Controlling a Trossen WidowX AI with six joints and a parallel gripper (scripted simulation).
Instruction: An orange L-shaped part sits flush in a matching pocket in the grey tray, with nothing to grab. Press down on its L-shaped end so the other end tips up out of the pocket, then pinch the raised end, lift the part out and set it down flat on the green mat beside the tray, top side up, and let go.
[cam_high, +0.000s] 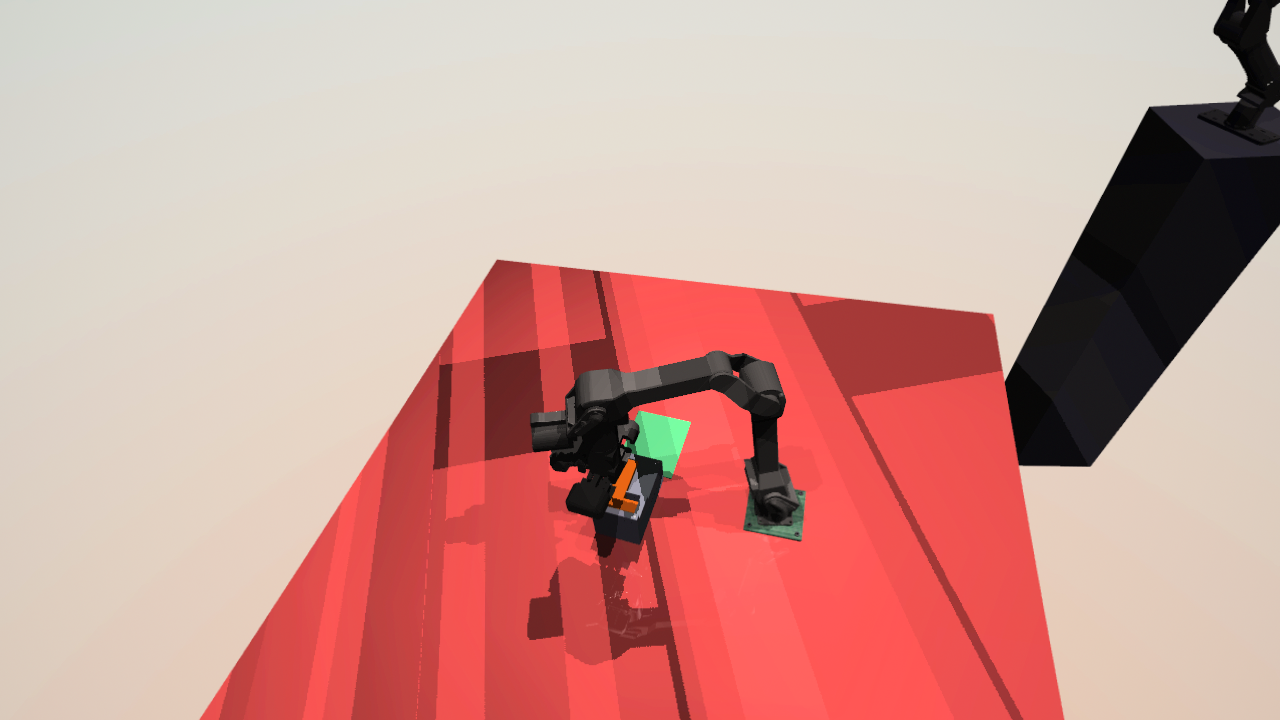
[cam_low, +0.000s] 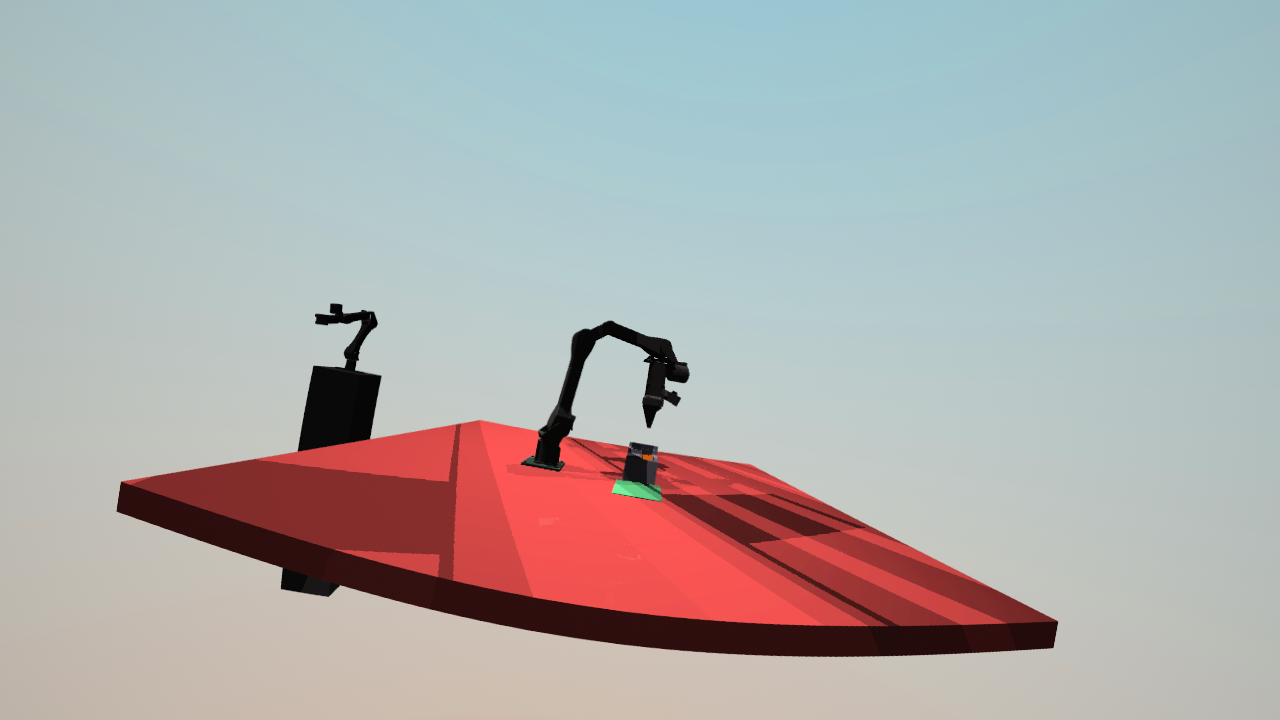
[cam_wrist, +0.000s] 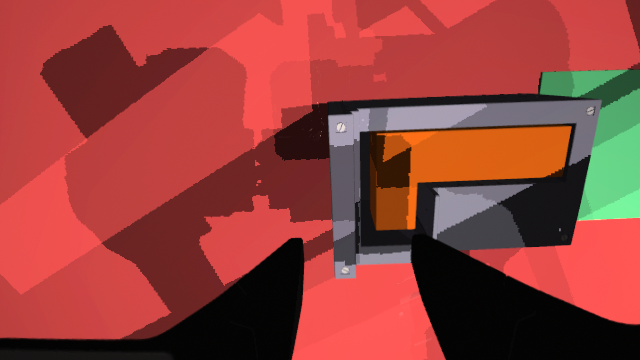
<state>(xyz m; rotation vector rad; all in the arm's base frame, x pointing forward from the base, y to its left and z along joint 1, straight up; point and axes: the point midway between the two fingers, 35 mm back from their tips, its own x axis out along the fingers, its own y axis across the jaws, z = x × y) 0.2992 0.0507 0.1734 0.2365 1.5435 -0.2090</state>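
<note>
My gripper tip is now 100 mm above the orange L-shaped part, 50 mm to the left of it and 20 mm past it. From my gripper tip the other things lie so: green mat (210 mm to the right, 160 mm below, 70 mm behind).
</note>
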